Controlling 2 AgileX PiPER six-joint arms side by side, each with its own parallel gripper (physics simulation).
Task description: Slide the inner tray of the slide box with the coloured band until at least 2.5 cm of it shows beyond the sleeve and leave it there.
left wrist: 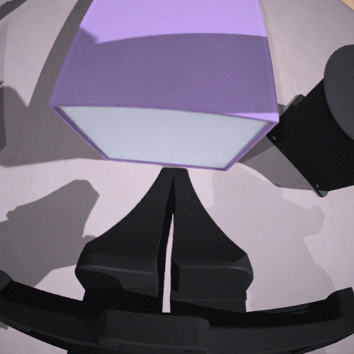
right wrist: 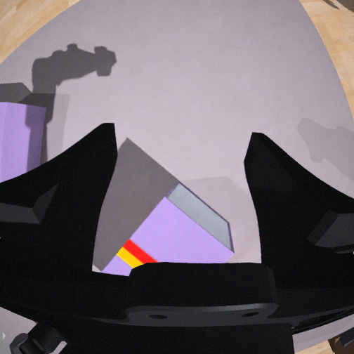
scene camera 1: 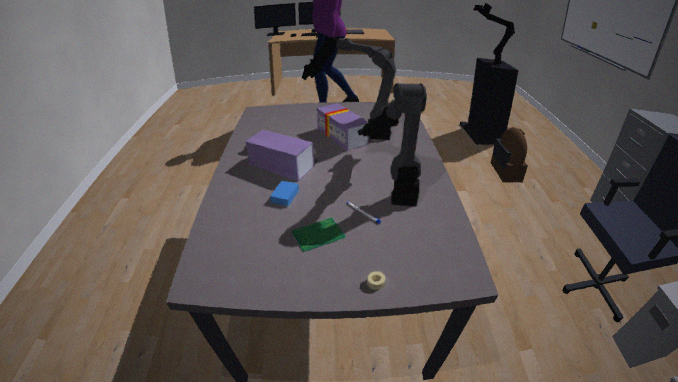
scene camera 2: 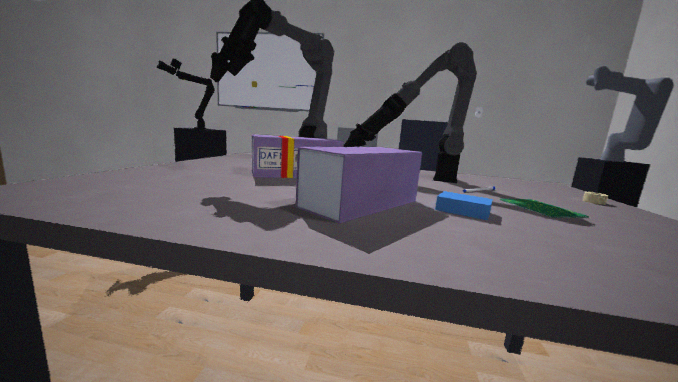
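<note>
The slide box with the coloured band lies on the table, purple with a red and yellow band. In the left wrist view, a purple box shows with no band in view. The pale tray end sits within the sleeve's rim and looks flush. My left gripper is shut and empty, its tips low in front of that end; contact cannot be told. My right gripper is open and empty, high above the table.
A plain purple box stands beside the banded one. A blue block, a pen, a green sheet and a tape roll lie on the table.
</note>
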